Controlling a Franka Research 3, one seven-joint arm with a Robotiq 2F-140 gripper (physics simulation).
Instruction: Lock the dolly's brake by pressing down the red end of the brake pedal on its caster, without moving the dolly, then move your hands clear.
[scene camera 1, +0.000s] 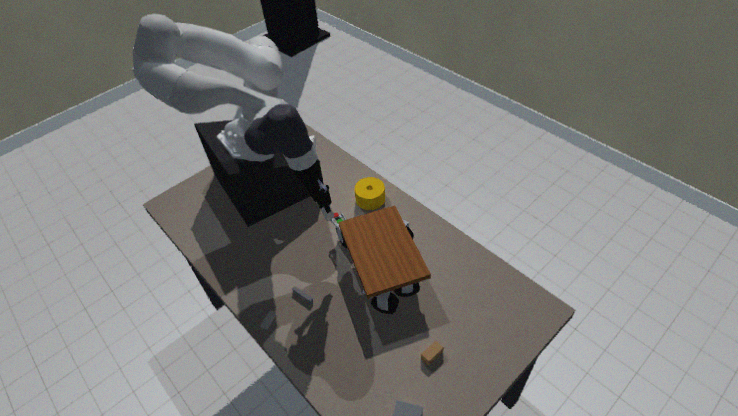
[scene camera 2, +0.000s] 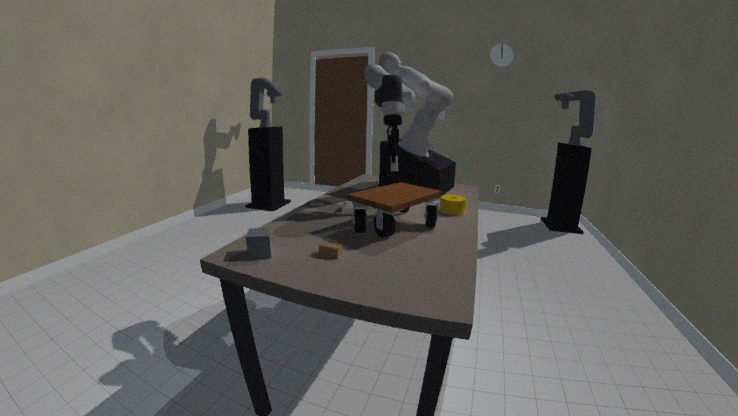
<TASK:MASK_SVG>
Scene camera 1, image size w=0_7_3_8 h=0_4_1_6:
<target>my gripper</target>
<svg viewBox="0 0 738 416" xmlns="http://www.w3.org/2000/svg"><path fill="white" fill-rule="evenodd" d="M316 160L311 167L301 171L294 170L297 178L303 182L313 200L317 201L325 219L329 222L335 217L330 207L332 202L329 186L322 183L322 179L319 176L321 167L318 160Z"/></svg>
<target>dolly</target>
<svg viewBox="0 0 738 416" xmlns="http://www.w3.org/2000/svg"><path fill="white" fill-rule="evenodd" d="M334 213L335 217L330 221L336 226L338 239L349 250L364 289L362 293L366 294L367 299L372 298L371 305L379 312L385 314L395 313L399 299L392 293L393 290L398 296L412 296L420 290L419 282L431 278L431 274L413 241L414 234L409 228L409 222L401 218L395 205L347 220L341 212L340 216L338 213Z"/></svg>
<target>yellow cylinder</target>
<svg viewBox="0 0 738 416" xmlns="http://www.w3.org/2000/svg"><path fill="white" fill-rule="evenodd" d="M363 178L356 183L354 189L357 205L365 210L380 208L385 202L384 183L380 179L373 177Z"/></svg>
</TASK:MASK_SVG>
